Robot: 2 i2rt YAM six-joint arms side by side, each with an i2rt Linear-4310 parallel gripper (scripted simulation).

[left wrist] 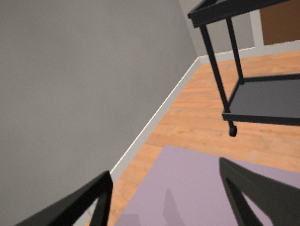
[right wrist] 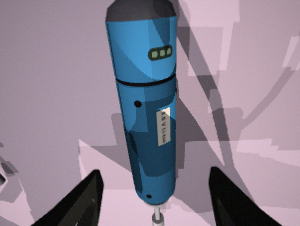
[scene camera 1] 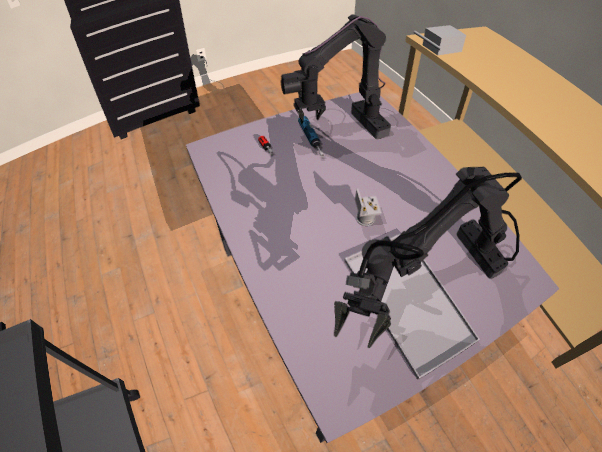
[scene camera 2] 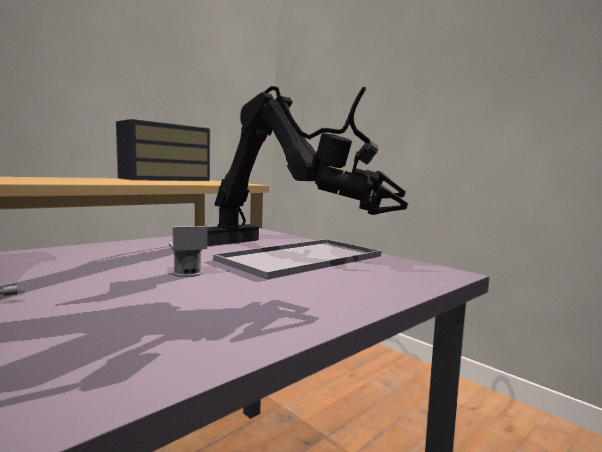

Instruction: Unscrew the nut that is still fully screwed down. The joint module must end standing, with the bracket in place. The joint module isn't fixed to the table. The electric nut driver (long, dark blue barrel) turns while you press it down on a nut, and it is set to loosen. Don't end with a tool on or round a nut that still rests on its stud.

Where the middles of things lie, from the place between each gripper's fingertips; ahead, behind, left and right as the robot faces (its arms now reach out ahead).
My right hand is 2 cm short of the joint module (scene camera 2: 187,263), 46 cm to the right of it and 4 cm above it. Also, from my right hand: shallow tray (scene camera 1: 431,329): 5 cm ahead, 78 cm to the left, 7 cm below.
I see my left gripper (scene camera 2: 406,200) 26 cm past the shallow tray, 17 cm above it and 7 cm to the left of it. The rest, counted from my left hand: joint module (39 cm to the right, 29 cm behind, 15 cm below).
